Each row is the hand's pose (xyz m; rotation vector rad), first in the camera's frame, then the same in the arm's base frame.
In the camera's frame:
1: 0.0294 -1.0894 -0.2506 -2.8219 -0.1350 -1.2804
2: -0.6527 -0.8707 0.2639 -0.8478 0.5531 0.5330
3: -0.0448 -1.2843 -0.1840 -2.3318 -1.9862 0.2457
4: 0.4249 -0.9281 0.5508 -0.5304 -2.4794 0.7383
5: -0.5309 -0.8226 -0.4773 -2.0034 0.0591 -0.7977
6: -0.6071 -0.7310 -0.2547 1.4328 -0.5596 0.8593
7: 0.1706 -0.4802 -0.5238 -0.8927 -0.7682 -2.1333
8: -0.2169 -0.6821 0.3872 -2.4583 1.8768 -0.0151
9: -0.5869 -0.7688 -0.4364 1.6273 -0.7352 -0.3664
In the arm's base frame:
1: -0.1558 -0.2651 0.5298 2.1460 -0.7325 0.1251
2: 0.0942 0.5171 0.8514 -0.8070 1.6652 -0.3726
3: -0.2479 -0.2633 0.7284 -2.7046 -0.3299 1.3726
4: 0.6653 -0.4421 0.8750 -1.3692 -1.1110 0.9580
5: -0.3714 0.3140 0.2960 2.6441 -1.4235 0.7577
6: -0.1845 0.4522 0.3947 0.6281 -0.4070 -0.2646
7: 0.0515 -0.1979 -0.1169 2.1710 0.5575 1.8027
8: 0.4535 0.2125 0.7143 0.8589 -2.1885 -0.1300
9: -0.3310 0.3920 0.2959 0.4022 -1.0031 -1.1999

